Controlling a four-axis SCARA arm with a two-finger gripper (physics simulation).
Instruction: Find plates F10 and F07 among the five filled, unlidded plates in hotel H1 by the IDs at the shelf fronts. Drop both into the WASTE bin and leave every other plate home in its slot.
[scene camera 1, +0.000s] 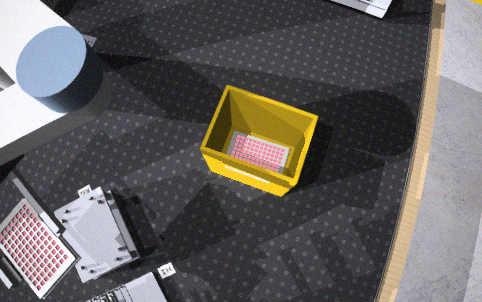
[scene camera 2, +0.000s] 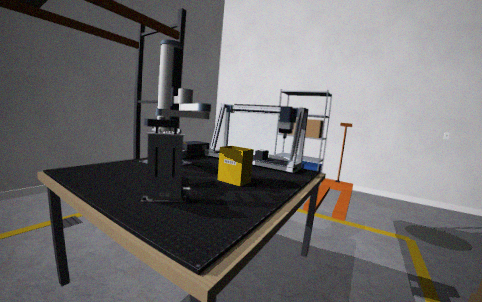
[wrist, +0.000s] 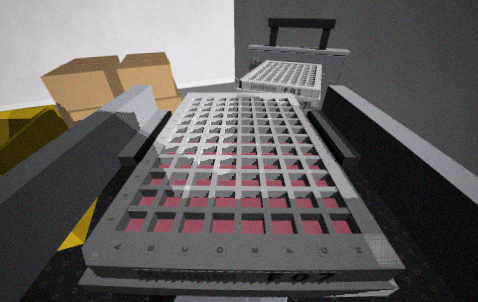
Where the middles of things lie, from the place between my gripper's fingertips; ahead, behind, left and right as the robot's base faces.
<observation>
My gripper is now 10 cm short of the plate F01 (wrist: 303, 80), 11 cm to the left of it and 2 cm above it. Round my hand: plate F10 (scene camera 1: 268, 155): 23 cm ahead, 30 cm to the left, 27 cm below; grey platform (scene camera 1: 91, 229): 3 cm behind, 2 cm to the left, 22 cm below.
</observation>
